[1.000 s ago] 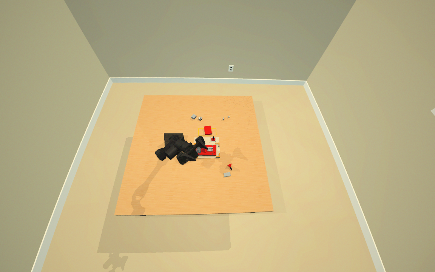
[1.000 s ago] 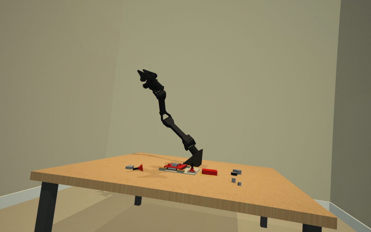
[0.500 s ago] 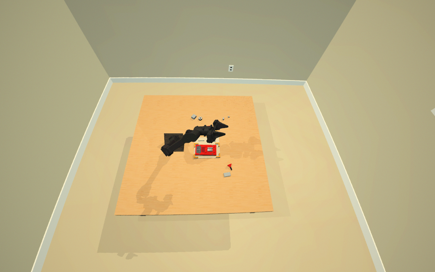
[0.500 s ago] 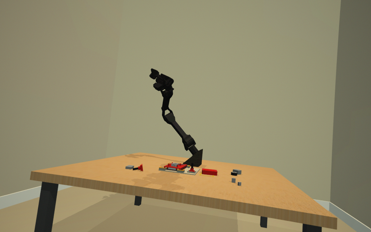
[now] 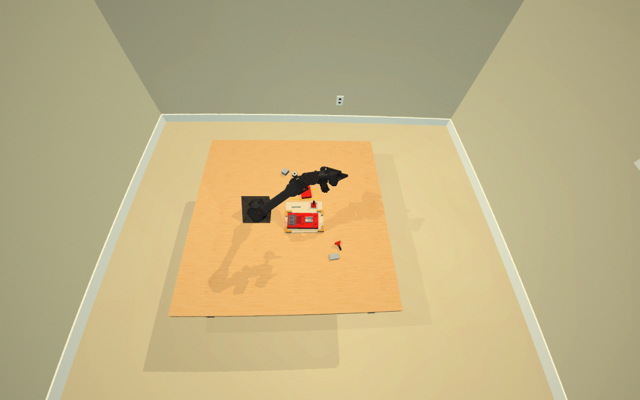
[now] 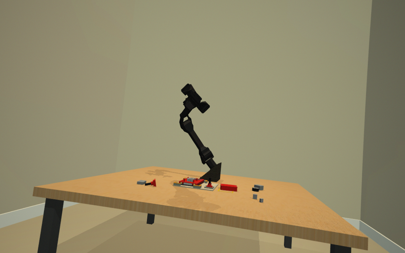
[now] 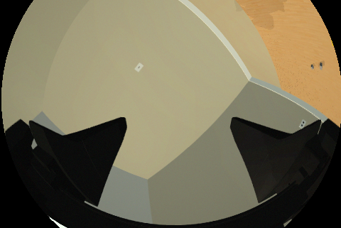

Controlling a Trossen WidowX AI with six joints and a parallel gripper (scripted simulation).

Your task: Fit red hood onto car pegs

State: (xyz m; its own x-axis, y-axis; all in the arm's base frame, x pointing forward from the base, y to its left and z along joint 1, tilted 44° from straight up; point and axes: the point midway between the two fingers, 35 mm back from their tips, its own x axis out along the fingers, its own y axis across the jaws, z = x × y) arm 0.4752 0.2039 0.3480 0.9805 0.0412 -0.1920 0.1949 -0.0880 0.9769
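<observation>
The red hood is 49 cm below my gripper tip, 22 cm to the left of it and 18 cm behind it. From my gripper tip the other things lie so: grey engine block: 48 cm below, 17 cm behind, 1 cm to the right; jig: 49 cm below, 19 cm behind, 1 cm to the left.
</observation>
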